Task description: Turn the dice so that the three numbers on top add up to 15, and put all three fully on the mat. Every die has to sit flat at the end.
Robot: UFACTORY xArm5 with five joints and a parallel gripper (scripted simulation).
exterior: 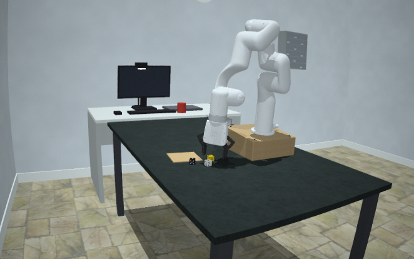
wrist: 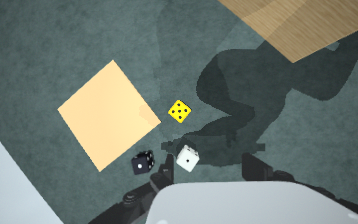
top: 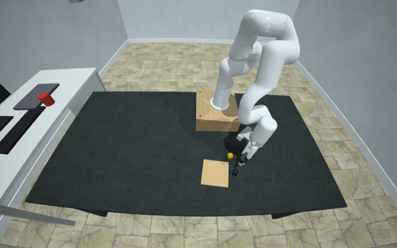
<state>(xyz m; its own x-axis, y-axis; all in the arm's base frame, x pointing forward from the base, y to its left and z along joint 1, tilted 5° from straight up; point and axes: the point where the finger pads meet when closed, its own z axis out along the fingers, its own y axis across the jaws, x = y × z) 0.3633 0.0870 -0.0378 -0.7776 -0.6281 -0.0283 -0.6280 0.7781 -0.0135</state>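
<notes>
Right now the white die is 20 mm ahead of my hand, 20 mm to the right of it and 40 mm below it. Round my hand: black die (70 mm ahead, 70 mm to the right, 40 mm below); then tan mat (60 mm ahead, 170 mm to the right, 50 mm below); then yellow die (30 mm behind, 70 mm to the right, 40 mm below).
</notes>
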